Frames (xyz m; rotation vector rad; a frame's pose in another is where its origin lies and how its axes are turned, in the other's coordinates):
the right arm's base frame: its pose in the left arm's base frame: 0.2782 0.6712 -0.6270 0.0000 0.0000 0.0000
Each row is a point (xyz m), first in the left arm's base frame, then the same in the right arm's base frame.
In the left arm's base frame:
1: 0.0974 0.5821 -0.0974
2: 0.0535 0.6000 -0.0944
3: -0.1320 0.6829 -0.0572
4: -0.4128 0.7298 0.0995
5: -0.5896 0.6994 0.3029
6: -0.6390 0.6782 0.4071
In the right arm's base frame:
1: -0.1808 -0.0891 0.5296
2: -0.2247 -0.0712 0.5326
3: -0.4102 0.0117 0.5698
4: -0.6910 0.0586 0.7265
5: -0.8678 0.0282 0.9299
6: -0.9172 0.0070 1.0341

